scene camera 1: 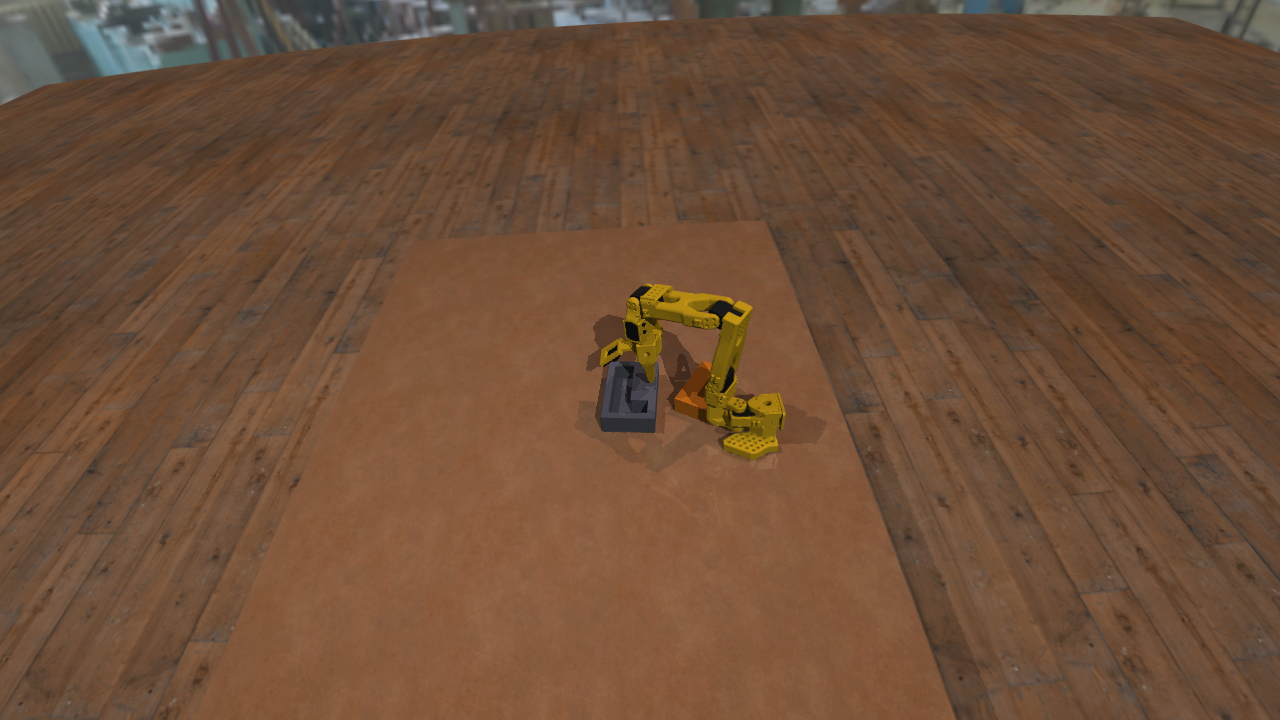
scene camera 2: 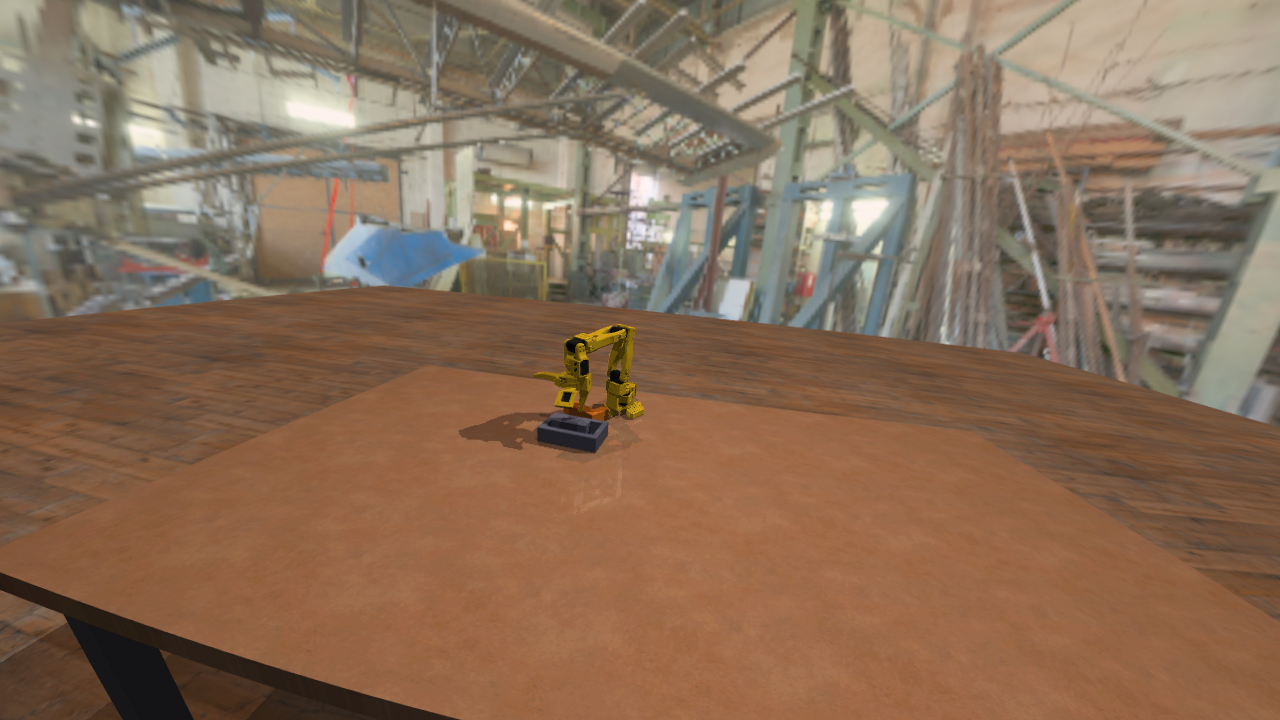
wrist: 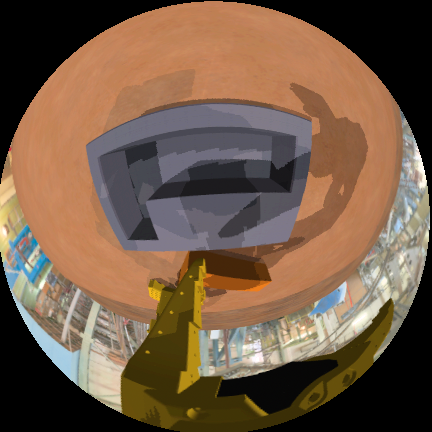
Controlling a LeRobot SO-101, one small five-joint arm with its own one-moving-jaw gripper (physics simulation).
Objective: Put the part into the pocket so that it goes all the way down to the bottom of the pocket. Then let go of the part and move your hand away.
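Places are measured from the arm's base along level axes (x ahead, y left, z up), in centimetres.
Pixels of known places: hand at its tool point: [scene camera 1: 651, 379] [scene camera 2: 578, 410] [wrist: 204, 264]; arm's base at its link origin: [scene camera 1: 735, 434] [scene camera 2: 622, 414] [wrist: 171, 286].
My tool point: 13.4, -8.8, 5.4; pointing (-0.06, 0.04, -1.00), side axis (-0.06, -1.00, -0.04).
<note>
For each thing: its middle in the pictures, then the offset to it from my tool point, as dx, dy, dz. Level surfaces: height alone.
- orange part at the middle of its body: [wrist: 223, 279] [scene camera 1: 704, 390] [scene camera 2: 585, 410] -9.2, -0.6, -3.9
- dark grey block at the middle of its body: [wrist: 195, 181] [scene camera 1: 631, 395] [scene camera 2: 573, 431] +3.6, -0.1, -3.6
- brown mat at its surface level: dz -5.4
The orange part [scene camera 1: 690, 402] [scene camera 2: 595, 413] [wrist: 237, 282] lies on the mat between the pocket block and the arm's base, partly hidden by the arm in scene camera 1. The dark grey block [scene camera 1: 628, 423] [scene camera 2: 571, 437] [wrist: 200, 119] holds an angled pocket with no orange in it; shadows cross its recess. My gripper [scene camera 1: 628, 371] [scene camera 2: 560, 394] [wrist: 295, 282] is fully open and empty, pointing down over the block. In scene camera 1 its fixed jaw tip is over the block's right side. In the wrist view the fixed jaw overlaps the orange part's left end.
The brown mat [scene camera 1: 465, 537] [scene camera 2: 760, 537] [wrist: 215, 45] lies under the block, the part and the arm. The yellow arm base [scene camera 1: 756, 425] [scene camera 2: 626, 402] stands at the right of the orange part in scene camera 1. A wooden floor surface [scene camera 1: 1074, 358] surrounds the mat.
</note>
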